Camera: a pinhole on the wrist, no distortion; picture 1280 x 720 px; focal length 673.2 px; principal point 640.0 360.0 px. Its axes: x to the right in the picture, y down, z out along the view. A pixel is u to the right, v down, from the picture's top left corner.
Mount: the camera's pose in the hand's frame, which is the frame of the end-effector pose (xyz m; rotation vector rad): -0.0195 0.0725 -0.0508 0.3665 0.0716 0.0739
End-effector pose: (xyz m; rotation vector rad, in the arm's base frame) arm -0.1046 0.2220 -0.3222 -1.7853 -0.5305 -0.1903
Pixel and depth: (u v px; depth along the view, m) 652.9 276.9 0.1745
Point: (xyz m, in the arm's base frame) -0.1241 0.3220 -0.3437
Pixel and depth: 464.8 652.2 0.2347
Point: -0.1584 0.3870 -0.4764
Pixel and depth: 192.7 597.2 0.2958
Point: -0.2963 0.4221 -0.5193
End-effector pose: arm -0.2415 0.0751 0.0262 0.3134 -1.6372 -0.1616
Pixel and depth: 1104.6 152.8 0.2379
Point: -0.3794 -0.0489 0.1543
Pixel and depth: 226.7 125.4 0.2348
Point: -0.3673 0.0099 -0.1482
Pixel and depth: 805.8 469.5 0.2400
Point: -0.4302 0.0703 0.0716
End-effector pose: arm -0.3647 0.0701 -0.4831 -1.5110 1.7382 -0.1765
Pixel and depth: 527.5 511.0 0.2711
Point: -0.2442 0.2057 -0.6285
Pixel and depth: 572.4 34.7 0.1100
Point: -0.3313 0.0943 -0.4866
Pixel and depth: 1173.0 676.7 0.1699
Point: -0.3524 0.0378 -0.6838
